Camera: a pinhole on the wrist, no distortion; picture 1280 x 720 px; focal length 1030.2 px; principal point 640.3 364.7 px. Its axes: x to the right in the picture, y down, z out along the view. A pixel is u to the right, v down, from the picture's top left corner.
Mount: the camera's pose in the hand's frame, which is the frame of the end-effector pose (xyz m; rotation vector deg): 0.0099 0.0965 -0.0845 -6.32 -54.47 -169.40
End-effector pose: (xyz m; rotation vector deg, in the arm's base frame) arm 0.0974 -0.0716 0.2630 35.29 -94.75 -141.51
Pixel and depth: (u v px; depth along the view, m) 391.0 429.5 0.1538
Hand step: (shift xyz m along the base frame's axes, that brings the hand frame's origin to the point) -0.0920 -0.0522 0.1605
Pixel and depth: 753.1 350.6 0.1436
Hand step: -0.0389 -0.0463 0.1743
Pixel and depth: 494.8 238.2 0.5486
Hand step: -0.2900 0.0465 0.4988
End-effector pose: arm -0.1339 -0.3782 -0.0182 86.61 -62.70 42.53
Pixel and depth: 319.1 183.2 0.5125
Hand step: -0.3839 -0.3063 0.2971
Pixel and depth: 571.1 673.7 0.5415
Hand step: -0.2685 -0.4534 0.0851
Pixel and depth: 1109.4 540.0 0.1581
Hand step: -0.1786 -0.0502 0.0050
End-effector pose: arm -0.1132 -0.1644 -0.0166 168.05 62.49 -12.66
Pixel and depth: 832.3 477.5 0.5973
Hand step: 0.1485 -0.3611 -0.4508
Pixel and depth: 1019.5 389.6 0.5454
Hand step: 0.0932 -0.4278 -0.3738
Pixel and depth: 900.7 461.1 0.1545
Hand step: 0.0921 -0.1477 -0.0568
